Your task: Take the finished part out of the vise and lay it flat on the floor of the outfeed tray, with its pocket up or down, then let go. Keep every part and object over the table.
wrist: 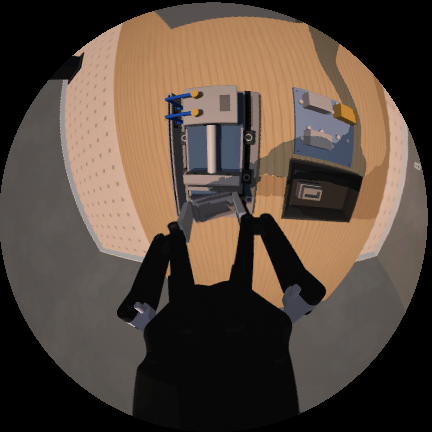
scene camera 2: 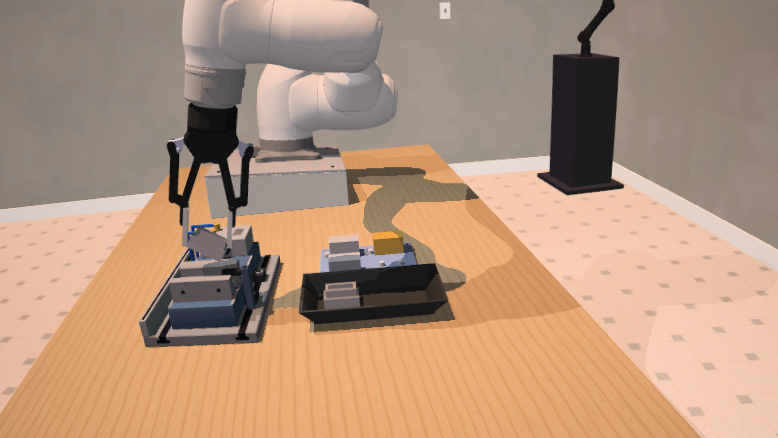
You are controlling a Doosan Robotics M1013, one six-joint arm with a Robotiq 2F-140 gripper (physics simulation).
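Where they show: gripper, fingertip midpoint: (wrist: pixel 211 204) (scene camera 2: pixel 207 244); arm's base at its link origin: (scene camera 2: pixel 287 155).
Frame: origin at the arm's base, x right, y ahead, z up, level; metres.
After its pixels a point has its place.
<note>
The finished part (scene camera 2: pixel 205 243) @(y 0.760, x 0.163, z 0.059 m) (wrist: pixel 212 207) @(y 0.744, x 0.161, z 0.057 m), a grey block with a pocket, is tilted between the two fingertips, one end lower than the other. My gripper (scene camera 2: pixel 207 248) @(y 0.742, x 0.164, z 0.050 m) (wrist: pixel 211 204) @(y 0.742, x 0.164, z 0.050 m) is shut on it and holds it above the vise (scene camera 2: pixel 202 315) @(y 0.804, x 0.183, z -0.046 m) (wrist: pixel 227 155) @(y 0.679, x 0.136, z -0.030 m). In the wrist view the pocket shows partly, in shadow. The vise has a blue body and grey jaws; the part is out of the jaws, close over them. The black outfeed tray (scene camera 2: pixel 381 312) @(y 0.840, x -0.103, z -0.067 m) (wrist: pixel 337 204) @(y 0.822, x -0.167, z -0.078 m) stands to the right of the vise. Another grey pocketed part (scene camera 2: pixel 341 296) @(y 0.787, x -0.046, z -0.055 m) (wrist: pixel 309 192) @(y 0.775, x -0.048, z -0.057 m) lies at its left end.
A blue plate (scene camera 2: pixel 370 262) @(y 0.616, x -0.127, z -0.082 m) (wrist: pixel 325 125) @(y 0.612, x -0.112, z -0.082 m) with grey blocks and a yellow block (scene camera 2: pixel 387 243) @(y 0.589, x -0.169, z -0.058 m) (wrist: pixel 345 113) @(y 0.576, x -0.158, z -0.046 m) stands behind the tray. Blue hoses with yellow fittings (wrist: pixel 195 94) @(y 0.566, x 0.163, z 0.020 m) are at the vise's rear. The tray walls rise around its floor. The robot base (scene camera 2: pixel 277 187) @(y 0.226, x 0.038, z -0.024 m) stands at the back.
</note>
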